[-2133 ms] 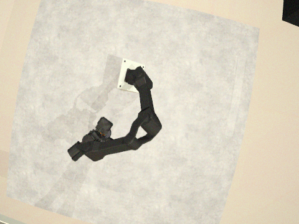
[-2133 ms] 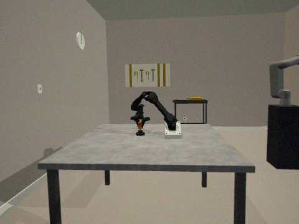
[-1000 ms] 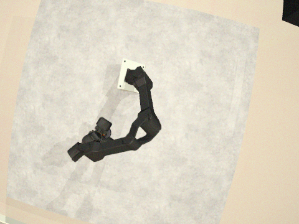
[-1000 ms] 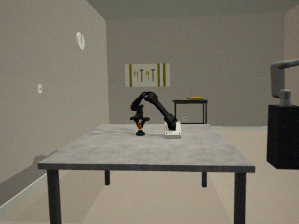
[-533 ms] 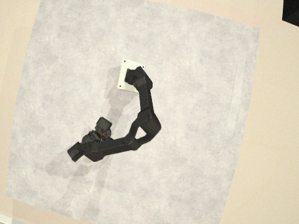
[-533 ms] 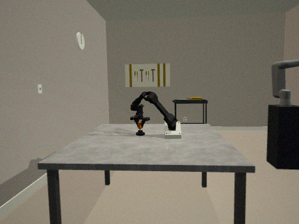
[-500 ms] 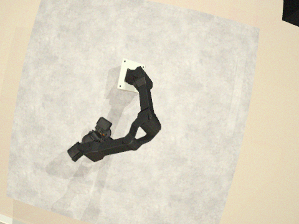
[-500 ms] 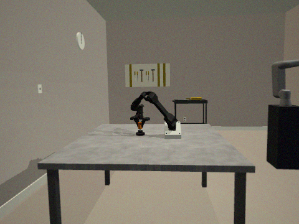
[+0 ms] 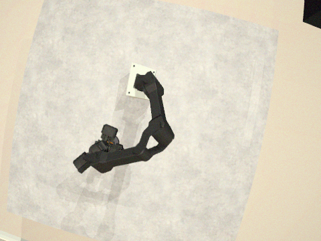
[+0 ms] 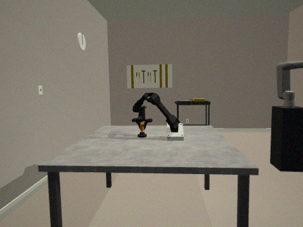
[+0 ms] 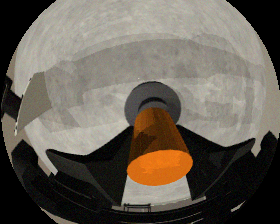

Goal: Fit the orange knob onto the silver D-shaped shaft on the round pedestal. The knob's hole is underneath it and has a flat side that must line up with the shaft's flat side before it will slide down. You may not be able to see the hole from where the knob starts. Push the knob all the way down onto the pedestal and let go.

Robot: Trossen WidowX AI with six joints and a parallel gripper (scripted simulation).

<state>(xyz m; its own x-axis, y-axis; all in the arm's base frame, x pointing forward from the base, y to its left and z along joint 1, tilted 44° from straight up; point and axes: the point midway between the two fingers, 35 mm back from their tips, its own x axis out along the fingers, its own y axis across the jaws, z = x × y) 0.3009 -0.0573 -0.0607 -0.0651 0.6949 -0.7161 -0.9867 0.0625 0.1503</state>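
My gripper tip is now 40 mm above the round dark pedestal. From my gripper tip the other things lie so: orange knob: 30 mm above.
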